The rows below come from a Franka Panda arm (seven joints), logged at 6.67 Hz.
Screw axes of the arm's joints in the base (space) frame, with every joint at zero. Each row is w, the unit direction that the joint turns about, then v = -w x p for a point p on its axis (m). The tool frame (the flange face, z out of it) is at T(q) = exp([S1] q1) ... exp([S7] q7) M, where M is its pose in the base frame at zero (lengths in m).
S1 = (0, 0, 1, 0, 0, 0)
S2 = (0, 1, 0, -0.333, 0, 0)
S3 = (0, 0, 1, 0, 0, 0)
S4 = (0, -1, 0, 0.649, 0, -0.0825)
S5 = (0, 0, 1, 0, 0, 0)
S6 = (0, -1, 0, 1.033, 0, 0)
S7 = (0, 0, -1, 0, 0.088, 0)
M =
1 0 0 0.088
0 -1 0 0
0 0 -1 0.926
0 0 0 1
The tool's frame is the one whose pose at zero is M.
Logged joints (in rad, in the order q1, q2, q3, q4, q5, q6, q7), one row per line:
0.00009, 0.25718, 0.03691, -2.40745, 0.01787, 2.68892, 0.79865
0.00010, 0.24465, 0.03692, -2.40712, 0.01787, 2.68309, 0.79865
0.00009, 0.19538, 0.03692, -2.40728, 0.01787, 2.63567, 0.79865
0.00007, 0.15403, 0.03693, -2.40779, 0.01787, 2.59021, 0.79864
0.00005, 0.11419, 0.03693, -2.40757, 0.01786, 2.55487, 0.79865
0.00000, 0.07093, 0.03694, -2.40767, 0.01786, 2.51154, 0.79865
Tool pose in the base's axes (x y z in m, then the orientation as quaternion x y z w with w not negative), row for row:
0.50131, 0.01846, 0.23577, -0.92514, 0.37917, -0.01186, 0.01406
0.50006, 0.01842, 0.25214, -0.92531, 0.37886, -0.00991, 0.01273
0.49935, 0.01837, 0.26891, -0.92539, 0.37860, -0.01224, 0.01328
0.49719, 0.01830, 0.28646, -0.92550, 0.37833, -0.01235, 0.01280
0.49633, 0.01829, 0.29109, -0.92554, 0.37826, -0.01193, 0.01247
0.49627, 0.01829, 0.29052, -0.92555, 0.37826, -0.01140, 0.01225
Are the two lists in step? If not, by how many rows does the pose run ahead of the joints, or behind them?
The pose runs 2 rows ahead of the joints: the pose in row i belongs to the joints in row i + 2.
